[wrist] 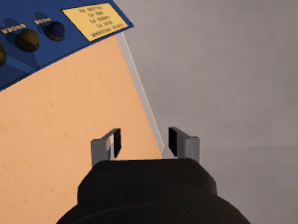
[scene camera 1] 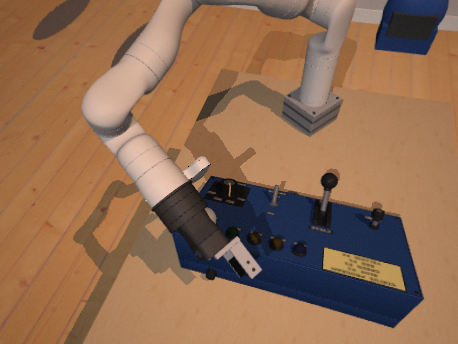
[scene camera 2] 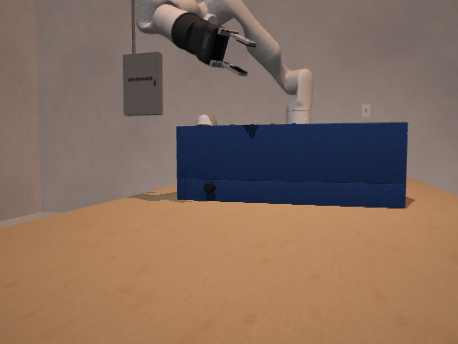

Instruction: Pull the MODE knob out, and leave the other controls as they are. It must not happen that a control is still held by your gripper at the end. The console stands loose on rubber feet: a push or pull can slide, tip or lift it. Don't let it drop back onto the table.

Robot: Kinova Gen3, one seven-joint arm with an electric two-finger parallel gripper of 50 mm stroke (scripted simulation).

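My gripper (scene camera 1: 250,274). Blue console (scene camera 2: 339,164), with my gripper (scene camera 2: 247,59). Gripper again (wrist: 144,137).
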